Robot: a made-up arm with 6 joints. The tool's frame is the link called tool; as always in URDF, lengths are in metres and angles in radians. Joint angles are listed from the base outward. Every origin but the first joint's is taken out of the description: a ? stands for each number. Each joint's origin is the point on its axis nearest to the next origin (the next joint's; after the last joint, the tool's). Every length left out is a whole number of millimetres.
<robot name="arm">
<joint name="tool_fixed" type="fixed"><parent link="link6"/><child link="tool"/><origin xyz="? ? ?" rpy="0 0 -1.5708"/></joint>
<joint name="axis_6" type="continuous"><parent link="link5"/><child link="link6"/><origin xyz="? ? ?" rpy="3.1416 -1.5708 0"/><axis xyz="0 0 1"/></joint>
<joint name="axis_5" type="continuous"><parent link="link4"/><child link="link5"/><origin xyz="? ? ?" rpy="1.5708 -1.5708 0"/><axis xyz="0 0 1"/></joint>
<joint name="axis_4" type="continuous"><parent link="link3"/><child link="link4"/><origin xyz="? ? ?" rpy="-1.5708 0 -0.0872"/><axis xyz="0 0 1"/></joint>
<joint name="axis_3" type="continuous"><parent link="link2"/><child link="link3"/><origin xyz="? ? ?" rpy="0 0 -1.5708"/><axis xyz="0 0 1"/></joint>
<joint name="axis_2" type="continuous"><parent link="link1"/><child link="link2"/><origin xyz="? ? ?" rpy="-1.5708 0 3.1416"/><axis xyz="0 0 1"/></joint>
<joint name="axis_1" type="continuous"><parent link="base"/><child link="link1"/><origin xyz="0 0 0.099" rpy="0 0 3.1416"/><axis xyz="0 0 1"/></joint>
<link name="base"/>
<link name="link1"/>
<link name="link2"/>
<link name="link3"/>
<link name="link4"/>
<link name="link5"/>
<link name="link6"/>
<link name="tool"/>
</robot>
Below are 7 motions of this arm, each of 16 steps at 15 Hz.
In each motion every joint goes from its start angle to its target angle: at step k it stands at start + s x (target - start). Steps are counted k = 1, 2, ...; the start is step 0. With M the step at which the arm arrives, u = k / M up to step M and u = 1 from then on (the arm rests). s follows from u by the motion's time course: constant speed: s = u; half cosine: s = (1 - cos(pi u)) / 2; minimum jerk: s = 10 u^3 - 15 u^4 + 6 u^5.
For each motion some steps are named. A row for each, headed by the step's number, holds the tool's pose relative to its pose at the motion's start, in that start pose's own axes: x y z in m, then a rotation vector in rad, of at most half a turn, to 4 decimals.
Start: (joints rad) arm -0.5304 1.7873 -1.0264 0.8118 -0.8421 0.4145
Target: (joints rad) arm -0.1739 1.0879 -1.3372 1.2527 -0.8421 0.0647
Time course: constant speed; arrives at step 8
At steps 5, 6, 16:
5: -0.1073 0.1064 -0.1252 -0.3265 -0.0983 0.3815
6: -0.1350 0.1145 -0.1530 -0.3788 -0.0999 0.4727
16: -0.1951 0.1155 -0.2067 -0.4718 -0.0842 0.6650

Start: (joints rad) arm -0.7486 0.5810 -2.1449 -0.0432 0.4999 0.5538
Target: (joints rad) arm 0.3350 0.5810 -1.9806 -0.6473 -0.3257 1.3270
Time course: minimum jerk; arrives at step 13
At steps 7, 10, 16:
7: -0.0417 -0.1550 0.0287 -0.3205 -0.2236 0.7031
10: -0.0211 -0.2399 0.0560 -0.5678 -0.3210 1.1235
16: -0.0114 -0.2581 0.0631 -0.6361 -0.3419 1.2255

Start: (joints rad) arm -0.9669 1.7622 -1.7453 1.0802 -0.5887 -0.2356
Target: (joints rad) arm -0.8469 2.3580 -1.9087 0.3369 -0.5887 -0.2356
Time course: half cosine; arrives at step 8
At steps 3, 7, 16:
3: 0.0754 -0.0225 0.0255 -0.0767 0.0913 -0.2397
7: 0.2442 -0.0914 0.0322 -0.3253 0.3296 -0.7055
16: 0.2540 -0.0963 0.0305 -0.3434 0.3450 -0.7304

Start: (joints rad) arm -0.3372 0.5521 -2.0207 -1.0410 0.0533 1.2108
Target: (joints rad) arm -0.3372 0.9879 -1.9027 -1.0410 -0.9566 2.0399
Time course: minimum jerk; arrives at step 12
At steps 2, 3, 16:
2: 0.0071 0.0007 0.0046 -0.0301 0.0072 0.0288
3: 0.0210 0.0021 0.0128 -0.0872 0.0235 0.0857
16: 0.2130 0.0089 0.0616 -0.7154 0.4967 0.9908

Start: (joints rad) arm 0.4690 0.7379 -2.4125 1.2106 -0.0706 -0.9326
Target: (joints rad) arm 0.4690 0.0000 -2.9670 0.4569 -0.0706 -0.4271
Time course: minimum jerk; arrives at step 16
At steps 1, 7, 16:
1: -0.0011 0.0003 -0.0003 -0.0009 -0.0028 -0.0004
7: -0.1864 0.0474 -0.0911 -0.1261 -0.4976 -0.0622
16: -0.3775 0.0839 -0.3718 -0.2321 -1.3104 -0.1460

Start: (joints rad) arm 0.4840 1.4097 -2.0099 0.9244 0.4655 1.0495
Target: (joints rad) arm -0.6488 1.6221 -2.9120 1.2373 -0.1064 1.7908
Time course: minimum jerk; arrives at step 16
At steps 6, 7, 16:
6: -0.0335 0.0560 -0.0208 -0.3974 -0.2031 0.0642
7: -0.0410 0.0761 -0.0345 -0.5580 -0.2447 0.0679
16: -0.0172 0.1439 -0.1267 -1.3026 -0.0649 -0.1401

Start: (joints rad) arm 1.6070 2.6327 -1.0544 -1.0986 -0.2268 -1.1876
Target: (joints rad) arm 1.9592 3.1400 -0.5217 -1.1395 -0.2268 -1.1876
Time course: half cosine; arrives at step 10
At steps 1, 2, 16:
1: -0.0052 0.0027 0.0045 -0.0194 -0.0186 -0.0042
2: -0.0203 0.0110 0.0168 -0.0765 -0.0718 -0.0166
16: -0.1814 0.1467 0.0583 -0.8920 -0.6317 -0.1680

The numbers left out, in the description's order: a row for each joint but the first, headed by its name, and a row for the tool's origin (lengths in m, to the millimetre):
tool: 0 0 0
axis_6: 0.056 0 0
axis_5: 0 0 0
axis_4: 0.032 0.181 0
axis_3: -0.34 -0.047 0
axis_2: 0 0 0

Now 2 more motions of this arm.
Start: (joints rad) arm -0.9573 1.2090 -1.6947 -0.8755 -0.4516 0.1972
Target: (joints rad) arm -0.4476 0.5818 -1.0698 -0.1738 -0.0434 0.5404
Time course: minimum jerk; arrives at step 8
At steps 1, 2, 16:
1: -0.0025 -0.0002 -0.0024 0.0030 0.0007 0.0216
2: -0.0151 -0.0017 -0.0163 0.0171 0.0055 0.1398
16: -0.0497 -0.0159 -0.1991 -0.0751 0.1916 1.3723

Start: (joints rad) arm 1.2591 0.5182 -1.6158 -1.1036 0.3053 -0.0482
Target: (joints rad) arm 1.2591 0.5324 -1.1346 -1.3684 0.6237 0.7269
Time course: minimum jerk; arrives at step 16
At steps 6, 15, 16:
6: 0.0173 0.0282 0.0043 -0.0830 0.1495 0.1020
15: 0.0651 0.0937 -0.0054 -0.1304 0.5452 0.3083
16: 0.0652 0.0939 -0.0055 -0.1301 0.5463 0.3088

